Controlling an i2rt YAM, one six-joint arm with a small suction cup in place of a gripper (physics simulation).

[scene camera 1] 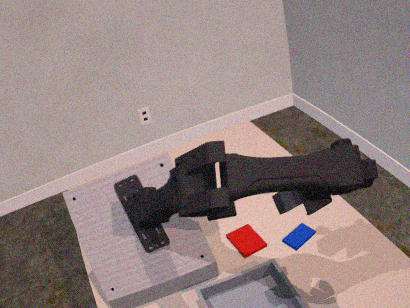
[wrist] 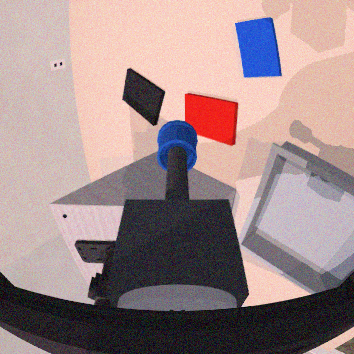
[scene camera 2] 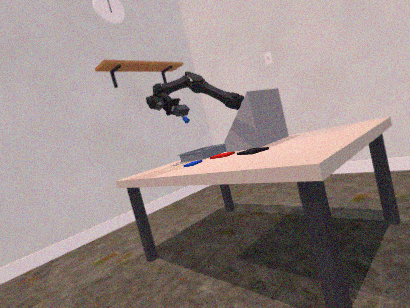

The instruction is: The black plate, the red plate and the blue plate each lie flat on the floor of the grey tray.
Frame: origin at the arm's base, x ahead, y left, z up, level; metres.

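Where they show: hand at its tool point: (wrist: pixel 176 137) (scene camera 2: pixel 187 121); arm's base at its link origin: (scene camera 1: pixel 141 214) (scene camera 2: pixel 250 110).
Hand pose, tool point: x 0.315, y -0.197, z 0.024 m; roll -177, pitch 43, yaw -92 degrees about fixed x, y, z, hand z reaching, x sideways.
Each offset is from my tool point to the top centre of the thing. Level surfaces: height alone.
The black plate @(0.323 m left, 0.045 m back, 0.215 m down) (scene camera 2: pixel 253 151) (wrist: pixel 143 96) lies flat on the table; in scene camera 1 the arm hides it. The red plate @(0.126 m left, 0.062 m back, 0.214 m down) (scene camera 1: pixel 246 240) (scene camera 2: pixel 222 155) (wrist: pixel 211 119) lies flat between the black plate and the blue plate @(0.038 m left, 0.072 m ahead, 0.215 m down) (scene camera 1: pixel 299 236) (scene camera 2: pixel 193 163) (wrist: pixel 259 48). The grey tray @(0.122 m right, 0.184 m back, 0.175 m down) (scene camera 1: pixel 240 277) (scene camera 2: pixel 202 152) (wrist: pixel 258 202) stands beside the red plate; no plate shows on the part of its floor in view. My gripper, a blue suction cup (scene camera 2: pixel 186 120) (wrist: pixel 177 142), is open, with nothing on it, and hangs well above the table. In scene camera 1 the cup is hidden by the arm.
A grey block-shaped base (scene camera 1: pixel 165 280) (scene camera 2: pixel 260 117) (wrist: pixel 145 182) carries the arm and stands beside the tray. The pale table top @(0.225 m down) (scene camera 2: pixel 300 145) ends at the wall side. A wooden shelf (scene camera 2: pixel 140 65) is on the wall behind the arm in scene camera 2.
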